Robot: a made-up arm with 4 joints. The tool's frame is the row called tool.
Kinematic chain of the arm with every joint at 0, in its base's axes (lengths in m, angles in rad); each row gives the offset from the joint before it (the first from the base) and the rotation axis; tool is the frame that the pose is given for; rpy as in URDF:
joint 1: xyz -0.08 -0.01 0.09 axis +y
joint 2: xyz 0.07 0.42 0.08 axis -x
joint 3: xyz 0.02 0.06 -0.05 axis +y
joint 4: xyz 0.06 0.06 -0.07 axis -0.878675 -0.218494 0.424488
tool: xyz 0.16 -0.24 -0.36 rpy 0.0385 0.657 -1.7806
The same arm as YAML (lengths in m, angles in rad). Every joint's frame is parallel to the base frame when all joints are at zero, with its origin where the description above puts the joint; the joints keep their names.
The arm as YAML. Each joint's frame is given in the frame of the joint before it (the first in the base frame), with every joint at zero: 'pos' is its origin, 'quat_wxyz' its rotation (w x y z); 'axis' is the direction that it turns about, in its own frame. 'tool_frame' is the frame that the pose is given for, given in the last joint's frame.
length_unit: m
angle_unit: rad
joints:
  - joint: joint 1
    pos: [-0.08, -0.01, 0.09]
    quat_wxyz: [1.0, 0.0, 0.0, 0.0]
    axis: [0.0, 1.0, 0.0]
  - joint: joint 2
    pos: [0.07, 0.42, 0.08]
    quat_wxyz: [1.0, 0.0, 0.0, 0.0]
    axis: [-1.0, 0.0, 0.0]
  - joint: joint 3
    pos: [0.02, 0.06, -0.05]
    quat_wxyz: [1.0, 0.0, 0.0, 0.0]
    axis: [0.0, 1.0, 0.0]
  - joint: joint 4
    pos: [0.06, 0.06, -0.07]
    quat_wxyz: [1.0, 0.0, 0.0, 0.0]
    axis: [-0.878675, -0.218494, 0.424488]
tool_frame:
  pos: [0.16, -0.24, -0.36]
  quat_wxyz: [0.590598, 0.262179, 0.188789, -0.739469]

